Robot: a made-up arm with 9 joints. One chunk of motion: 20 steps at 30 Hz.
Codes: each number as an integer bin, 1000 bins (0 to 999) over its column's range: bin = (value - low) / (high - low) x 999, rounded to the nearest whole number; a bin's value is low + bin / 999 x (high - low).
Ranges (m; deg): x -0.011..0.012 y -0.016..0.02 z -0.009..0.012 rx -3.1..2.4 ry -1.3..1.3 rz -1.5..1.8
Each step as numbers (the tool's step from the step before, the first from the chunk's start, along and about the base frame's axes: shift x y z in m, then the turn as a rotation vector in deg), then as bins.
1 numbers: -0.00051 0.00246 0.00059 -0.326 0.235 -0.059
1 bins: 456 512 456 504 590 436
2 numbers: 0.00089 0.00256 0.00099 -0.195 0.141 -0.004
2 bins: 516 515 475 528 554 453
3 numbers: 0.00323 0.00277 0.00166 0.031 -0.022 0.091
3 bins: 618 521 507 569 491 482
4 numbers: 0.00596 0.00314 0.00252 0.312 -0.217 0.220
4 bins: 737 531 548 620 416 521
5 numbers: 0.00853 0.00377 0.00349 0.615 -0.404 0.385
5 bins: 848 549 594 675 344 571
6 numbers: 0.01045 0.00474 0.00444 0.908 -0.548 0.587
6 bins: 932 576 639 728 289 632
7 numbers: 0.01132 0.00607 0.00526 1.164 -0.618 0.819
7 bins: 969 612 678 774 262 702
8 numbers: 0.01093 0.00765 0.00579 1.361 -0.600 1.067
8 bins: 953 656 704 810 269 777
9 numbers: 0.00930 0.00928 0.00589 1.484 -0.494 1.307
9 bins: 882 702 708 833 310 850
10 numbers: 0.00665 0.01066 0.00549 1.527 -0.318 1.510
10 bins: 767 740 689 840 377 911
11 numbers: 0.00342 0.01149 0.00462 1.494 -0.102 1.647
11 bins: 626 763 648 834 460 953
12 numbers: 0.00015 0.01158 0.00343 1.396 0.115 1.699
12 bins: 484 765 591 817 544 968
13 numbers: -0.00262 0.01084 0.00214 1.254 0.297 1.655
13 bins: 364 745 530 791 614 955
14 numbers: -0.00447 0.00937 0.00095 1.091 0.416 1.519
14 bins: 284 704 473 761 659 914
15 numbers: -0.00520 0.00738 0.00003 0.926 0.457 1.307
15 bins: 252 649 430 731 675 850
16 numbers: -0.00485 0.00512 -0.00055 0.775 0.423 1.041
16 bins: 267 586 402 704 662 769
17 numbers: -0.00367 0.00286 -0.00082 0.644 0.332 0.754
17 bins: 318 523 389 680 627 682
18 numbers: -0.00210 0.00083 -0.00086 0.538 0.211 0.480
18 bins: 387 467 387 661 581 599
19 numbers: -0.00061 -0.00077 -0.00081 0.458 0.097 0.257
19 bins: 451 423 390 646 537 532
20 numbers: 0.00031 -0.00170 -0.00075 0.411 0.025 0.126
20 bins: 491 397 392 638 509 492
